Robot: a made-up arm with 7 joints. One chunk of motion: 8 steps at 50 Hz.
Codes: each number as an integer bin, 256 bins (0 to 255) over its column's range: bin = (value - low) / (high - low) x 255, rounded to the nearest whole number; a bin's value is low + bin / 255 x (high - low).
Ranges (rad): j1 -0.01..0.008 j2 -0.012..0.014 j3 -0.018..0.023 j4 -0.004..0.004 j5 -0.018..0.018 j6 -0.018..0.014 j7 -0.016..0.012
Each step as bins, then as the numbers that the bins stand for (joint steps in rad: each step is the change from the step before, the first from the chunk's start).
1 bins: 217 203 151 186 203 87 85
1 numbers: 0.00532 0.00870 0.00628 0.00184 0.01066 -0.00708 -0.00667
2 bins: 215 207 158 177 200 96 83
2 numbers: 0.00518 0.00911 0.00740 0.00155 0.01024 -0.00595 -0.00689
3 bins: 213 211 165 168 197 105 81
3 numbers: 0.00504 0.00951 0.00853 0.00127 0.00981 -0.00482 -0.00711
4 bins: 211 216 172 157 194 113 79
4 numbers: 0.00489 0.01002 0.00965 0.00093 0.00939 -0.00382 -0.00733
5 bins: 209 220 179 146 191 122 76
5 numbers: 0.00475 0.01043 0.01078 0.00058 0.00896 -0.00269 -0.00765
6 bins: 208 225 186 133 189 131 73
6 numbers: 0.00468 0.01094 0.01191 0.00017 0.00868 -0.00156 -0.00798
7 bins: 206 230 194 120 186 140 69
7 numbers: 0.00454 0.01145 0.01319 -0.00024 0.00826 -0.00043 -0.00842
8 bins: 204 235 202 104 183 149 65
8 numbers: 0.00440 0.01196 0.01448 -0.00074 0.00784 0.00070 -0.00886
